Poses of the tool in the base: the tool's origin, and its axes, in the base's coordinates. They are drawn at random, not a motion.
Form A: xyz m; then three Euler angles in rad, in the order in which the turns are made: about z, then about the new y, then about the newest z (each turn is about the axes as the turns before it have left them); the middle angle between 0 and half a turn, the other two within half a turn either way.
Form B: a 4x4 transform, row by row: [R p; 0 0 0 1], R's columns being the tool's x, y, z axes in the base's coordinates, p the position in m. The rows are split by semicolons. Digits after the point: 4 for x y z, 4 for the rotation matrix.
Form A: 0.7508, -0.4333, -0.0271, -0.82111, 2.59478, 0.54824
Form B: -0.1153, 0.9280, 0.3543, 0.7508; 0.8887, 0.2557, -0.3806, -0.4333; -0.4438, 0.2710, -0.8542, -0.0271; 0, 0, 0, 1
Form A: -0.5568, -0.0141, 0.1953, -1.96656, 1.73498, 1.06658
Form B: 0.8383, 0.3906, -0.3803, -0.5568; -0.2647, -0.3183, -0.9103, -0.0141; -0.4766, 0.8638, -0.1634, 0.1953; 0, 0, 0, 1
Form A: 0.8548, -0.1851, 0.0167, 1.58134, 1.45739, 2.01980
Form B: -0.9003, 0.4351, -0.0105, 0.8548; -0.0586, -0.0974, 0.9935, -0.1851; 0.4313, 0.8951, 0.1132, 0.0167; 0, 0, 0, 1
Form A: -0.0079, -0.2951, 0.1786, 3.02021, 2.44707, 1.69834
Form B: -0.2171, -0.7411, -0.6353, -0.0079; -0.9727, 0.2185, 0.0775, -0.2951; 0.0814, 0.6348, -0.7684, 0.1786; 0, 0, 0, 1
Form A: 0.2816, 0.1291, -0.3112, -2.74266, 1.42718, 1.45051
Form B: 0.3698, 0.1775, -0.9120, 0.2816; -0.9215, -0.0554, -0.3844, 0.1291; -0.1188, 0.9826, 0.1431, -0.3112; 0, 0, 0, 1
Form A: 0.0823, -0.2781, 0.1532, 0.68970, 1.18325, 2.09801
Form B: -0.6966, 0.0682, 0.7142, 0.0823; 0.5457, -0.5959, 0.5891, -0.2781; 0.4658, 0.8001, 0.3779, 0.1532; 0, 0, 0, 1
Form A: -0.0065, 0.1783, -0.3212, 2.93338, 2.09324, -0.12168
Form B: 0.5097, -0.1459, -0.8479, -0.0065; 0.0164, -0.9837, 0.1791, 0.1783; -0.8602, -0.1052, -0.4990, -0.3212; 0, 0, 0, 1
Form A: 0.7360, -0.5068, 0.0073, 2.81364, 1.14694, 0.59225
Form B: -0.5029, -0.0499, -0.8629, 0.7360; -0.4186, -0.8594, 0.2936, -0.5068; -0.7563, 0.5088, 0.4113, 0.0073; 0, 0, 0, 1
